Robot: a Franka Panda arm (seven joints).
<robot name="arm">
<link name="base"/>
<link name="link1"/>
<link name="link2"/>
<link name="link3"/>
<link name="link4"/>
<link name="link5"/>
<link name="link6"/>
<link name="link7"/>
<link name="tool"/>
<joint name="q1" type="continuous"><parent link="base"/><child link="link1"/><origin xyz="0 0 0.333" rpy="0 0 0"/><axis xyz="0 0 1"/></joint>
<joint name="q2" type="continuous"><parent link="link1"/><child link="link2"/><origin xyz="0 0 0" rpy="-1.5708 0 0"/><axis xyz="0 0 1"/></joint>
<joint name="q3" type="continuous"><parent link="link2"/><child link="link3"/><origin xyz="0 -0.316 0" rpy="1.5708 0 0"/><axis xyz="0 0 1"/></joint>
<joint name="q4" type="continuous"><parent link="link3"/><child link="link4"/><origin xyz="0.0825 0 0" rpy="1.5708 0 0"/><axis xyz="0 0 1"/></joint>
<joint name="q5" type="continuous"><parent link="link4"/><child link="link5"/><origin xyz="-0.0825 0.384 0" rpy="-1.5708 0 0"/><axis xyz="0 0 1"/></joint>
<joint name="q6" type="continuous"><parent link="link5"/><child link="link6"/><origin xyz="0 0 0" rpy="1.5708 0 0"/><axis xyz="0 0 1"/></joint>
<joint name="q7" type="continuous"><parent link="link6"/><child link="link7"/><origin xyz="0.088 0 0" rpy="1.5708 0 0"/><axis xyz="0 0 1"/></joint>
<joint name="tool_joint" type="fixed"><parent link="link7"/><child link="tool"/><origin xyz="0 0 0.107" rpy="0 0 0"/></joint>
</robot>
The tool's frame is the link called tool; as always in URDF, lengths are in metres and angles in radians. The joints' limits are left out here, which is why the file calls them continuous.
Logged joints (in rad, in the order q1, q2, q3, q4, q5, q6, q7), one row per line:
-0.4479, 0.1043, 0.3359, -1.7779, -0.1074, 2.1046, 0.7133
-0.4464, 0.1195, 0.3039, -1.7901, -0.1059, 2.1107, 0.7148
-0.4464, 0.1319, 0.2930, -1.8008, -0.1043, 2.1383, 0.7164
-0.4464, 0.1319, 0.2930, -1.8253, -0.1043, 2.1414, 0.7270
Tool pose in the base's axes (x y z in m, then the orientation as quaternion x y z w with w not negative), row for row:
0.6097, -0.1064, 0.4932, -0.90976, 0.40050, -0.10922, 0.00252
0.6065, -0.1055, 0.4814, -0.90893, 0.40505, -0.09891, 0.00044
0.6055, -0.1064, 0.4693, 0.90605, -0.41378, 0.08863, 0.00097
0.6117, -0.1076, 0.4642, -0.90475, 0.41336, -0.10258, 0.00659
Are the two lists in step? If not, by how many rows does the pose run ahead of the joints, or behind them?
The pose runs 2 rows ahead of the joints: the pose in row i belongs to the joints in row i + 2.
